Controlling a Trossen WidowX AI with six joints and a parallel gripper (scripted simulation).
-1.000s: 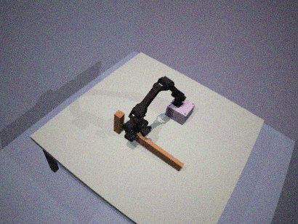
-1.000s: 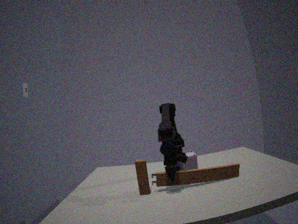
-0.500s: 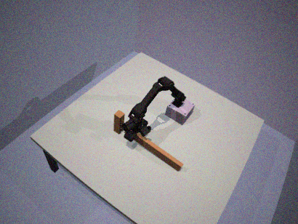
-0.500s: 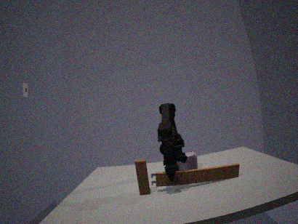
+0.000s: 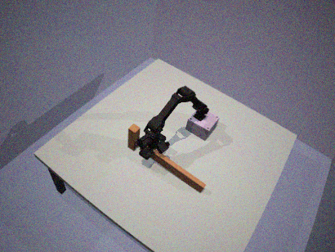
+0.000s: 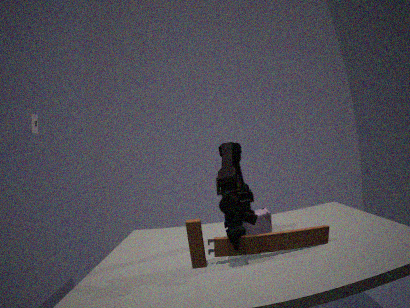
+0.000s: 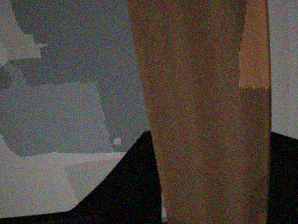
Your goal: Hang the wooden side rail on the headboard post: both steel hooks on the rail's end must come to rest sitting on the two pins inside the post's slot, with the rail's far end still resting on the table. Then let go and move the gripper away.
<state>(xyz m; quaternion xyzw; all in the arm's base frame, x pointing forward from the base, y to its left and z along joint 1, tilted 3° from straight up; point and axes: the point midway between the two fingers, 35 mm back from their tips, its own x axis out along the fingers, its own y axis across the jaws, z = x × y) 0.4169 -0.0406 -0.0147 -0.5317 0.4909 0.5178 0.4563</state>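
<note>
Right now my gripper tip is 140 mm to the left of the headboard post, 40 mm below it and 10 mm short of it.
</note>
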